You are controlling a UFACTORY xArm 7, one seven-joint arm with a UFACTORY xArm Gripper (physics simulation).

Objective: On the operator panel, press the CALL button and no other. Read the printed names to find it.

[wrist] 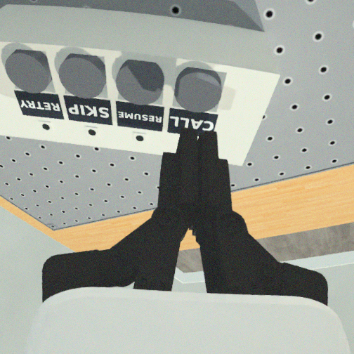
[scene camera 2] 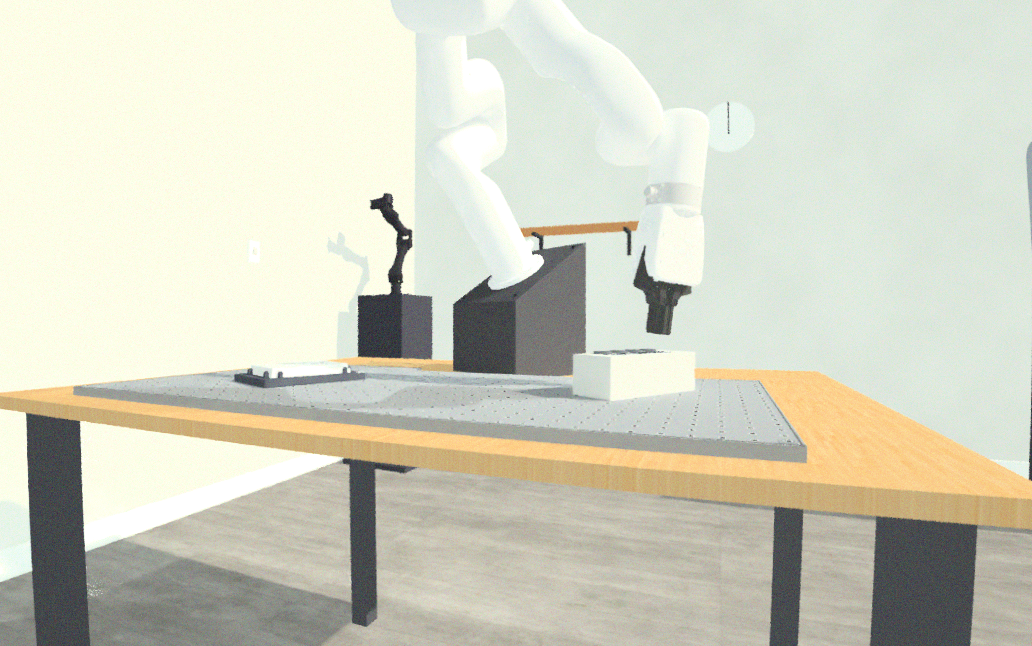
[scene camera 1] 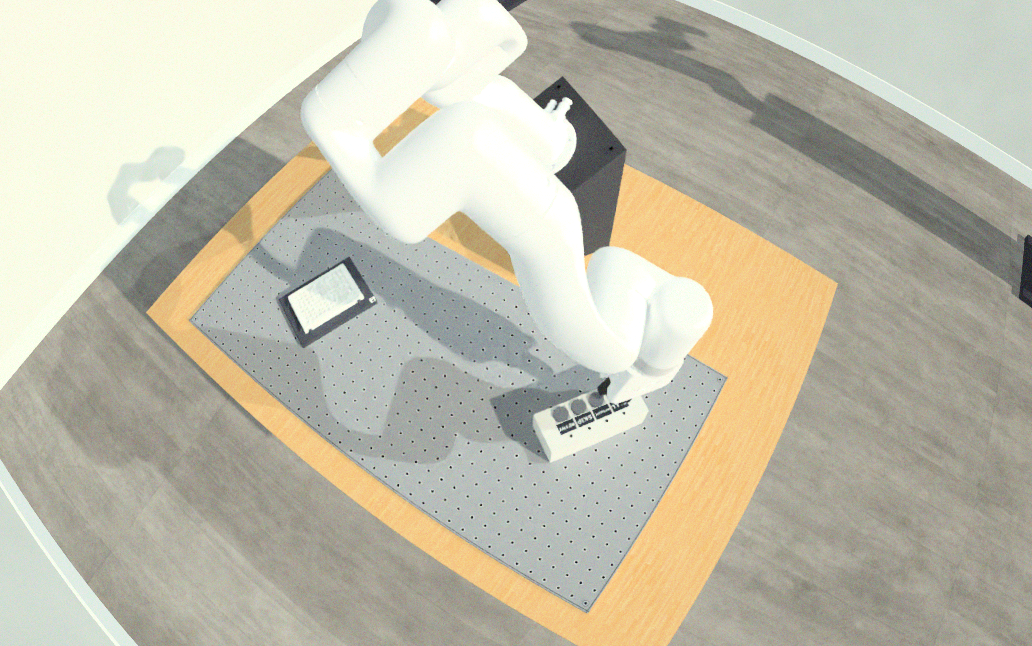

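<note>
The operator panel is a cream box with a row of round grey buttons. In the wrist view the CALL button is at the right end, its printed name upside down below it. Beside it are the RESUME button, the SKIP button and the RETRY button. My gripper is shut and empty. Its tips are above the panel, apart from it, and overlap the lower edge of the CALL name in the wrist view. In scene camera 1 the arm hides the CALL button.
The panel stands on a grey perforated board on a wooden table. A dark tray holding a white plate lies on the board's far left part.
</note>
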